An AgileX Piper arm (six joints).
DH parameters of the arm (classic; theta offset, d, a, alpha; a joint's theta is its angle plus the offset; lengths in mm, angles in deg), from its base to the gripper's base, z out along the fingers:
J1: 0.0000 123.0 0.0 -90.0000
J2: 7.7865 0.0 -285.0 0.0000
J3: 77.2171 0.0 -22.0 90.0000
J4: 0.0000 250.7 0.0 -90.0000
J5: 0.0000 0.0 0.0 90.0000
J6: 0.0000 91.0 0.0 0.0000
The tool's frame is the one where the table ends.
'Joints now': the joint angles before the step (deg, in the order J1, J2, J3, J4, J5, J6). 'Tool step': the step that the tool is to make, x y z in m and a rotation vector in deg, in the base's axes. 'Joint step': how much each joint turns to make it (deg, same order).
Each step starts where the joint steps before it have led.
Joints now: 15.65, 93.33, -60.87, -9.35, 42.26, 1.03
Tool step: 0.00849, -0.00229, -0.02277, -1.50, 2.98, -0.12
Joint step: -0.66, 4.13, 0.00, -0.84, -0.88, 0.00
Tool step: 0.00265, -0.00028, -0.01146, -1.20, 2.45, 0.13
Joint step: -0.04, 2.17, -0.28, -0.53, 0.80, -0.01
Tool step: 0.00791, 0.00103, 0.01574, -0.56, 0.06, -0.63
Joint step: 0.00, 0.10, -4.13, -0.13, 4.31, 0.01
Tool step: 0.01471, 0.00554, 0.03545, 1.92, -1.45, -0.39
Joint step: -0.09, 0.00, -8.48, 2.70, 6.44, -1.89
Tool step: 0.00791, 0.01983, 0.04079, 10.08, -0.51, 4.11
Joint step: 0.11, 0.00, -9.21, 12.68, 5.90, -8.13
